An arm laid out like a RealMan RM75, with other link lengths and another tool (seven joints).
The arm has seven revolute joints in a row. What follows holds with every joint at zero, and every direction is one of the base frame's.
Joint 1 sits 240.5 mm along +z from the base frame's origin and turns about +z.
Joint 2 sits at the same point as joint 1 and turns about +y.
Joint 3 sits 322.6 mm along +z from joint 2 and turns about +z.
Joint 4 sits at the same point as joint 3 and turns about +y.
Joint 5 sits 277.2 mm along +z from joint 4 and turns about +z.
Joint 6 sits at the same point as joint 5 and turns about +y.
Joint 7 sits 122.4 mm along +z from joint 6 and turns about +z.
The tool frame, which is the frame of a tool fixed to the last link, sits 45 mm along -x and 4 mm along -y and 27 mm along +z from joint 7; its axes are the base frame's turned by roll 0, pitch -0.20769 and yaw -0.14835 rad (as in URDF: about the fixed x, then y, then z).
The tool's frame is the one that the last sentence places.
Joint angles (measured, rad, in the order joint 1, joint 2, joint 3, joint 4, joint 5, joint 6, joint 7), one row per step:
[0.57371 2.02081 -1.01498 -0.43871 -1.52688 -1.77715 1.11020]
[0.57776 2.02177 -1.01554 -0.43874 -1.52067 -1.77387 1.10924]
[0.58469 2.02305 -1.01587 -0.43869 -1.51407 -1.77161 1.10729]
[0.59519 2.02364 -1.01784 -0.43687 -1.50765 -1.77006 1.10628]
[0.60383 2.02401 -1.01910 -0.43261 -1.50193 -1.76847 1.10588]
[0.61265 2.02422 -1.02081 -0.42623 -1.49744 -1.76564 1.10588]
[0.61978 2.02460 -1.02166 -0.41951 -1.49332 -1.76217 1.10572]
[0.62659 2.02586 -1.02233 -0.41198 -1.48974 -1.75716 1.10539]
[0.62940 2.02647 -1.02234 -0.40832 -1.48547 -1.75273 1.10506]
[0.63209 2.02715 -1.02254 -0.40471 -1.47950 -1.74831 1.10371]
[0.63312 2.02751 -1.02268 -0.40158 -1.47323 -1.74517 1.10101]
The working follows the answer.
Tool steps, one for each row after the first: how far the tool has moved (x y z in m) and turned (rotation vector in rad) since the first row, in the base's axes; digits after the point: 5 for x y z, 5 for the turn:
[-0.00203 0.00167 0.00005 0.00506 0.00363 0.00164]
[-0.00536 0.00389 0.00011 0.01043 0.00845 0.00724]
[-0.00982 0.00674 -0.00006 0.01266 0.01268 0.01560]
[-0.01302 0.00896 -0.00047 0.01325 0.01708 0.01959]
[-0.01583 0.01111 -0.00145 0.01198 0.01994 0.02146]
[-0.01784 0.01289 -0.00249 0.01131 0.02274 0.02073]
[-0.01968 0.01454 -0.00417 0.01039 0.02520 0.01817]
[-0.02037 0.01565 -0.00474 0.01275 0.02749 0.01454]
[-0.02113 0.01678 -0.00515 0.01661 0.03098 0.01120]
[-0.02129 0.01739 -0.00520 0.02148 0.03492 0.00820]

Tool pose at each row, in the base's axes (x y z in m, rotation vector in rad; rounded; the steps above come from the unrounded poses):
[0.26421 0.40251 -0.02213 -2.65021 -0.00721 1.48509]
[0.26218 0.40418 -0.02207 -2.64419 -0.01285 1.48837]
[0.25885 0.40640 -0.02201 -2.63855 -0.02384 1.49425]
[0.25439 0.40926 -0.02219 -2.63680 -0.03625 1.50140]
[0.25118 0.41148 -0.02260 -2.63452 -0.04163 1.50813]
[0.24838 0.41363 -0.02358 -2.63405 -0.04297 1.51297]
[0.24636 0.41540 -0.02461 -2.63219 -0.04129 1.51672]
[0.24453 0.41705 -0.02630 -2.63007 -0.03701 1.51957]
[0.24383 0.41817 -0.02686 -2.62513 -0.03373 1.52053]
[0.24307 0.41929 -0.02727 -2.61821 -0.03186 1.52253]
[0.24291 0.41990 -0.02733 -2.61029 -0.03114 1.52477]

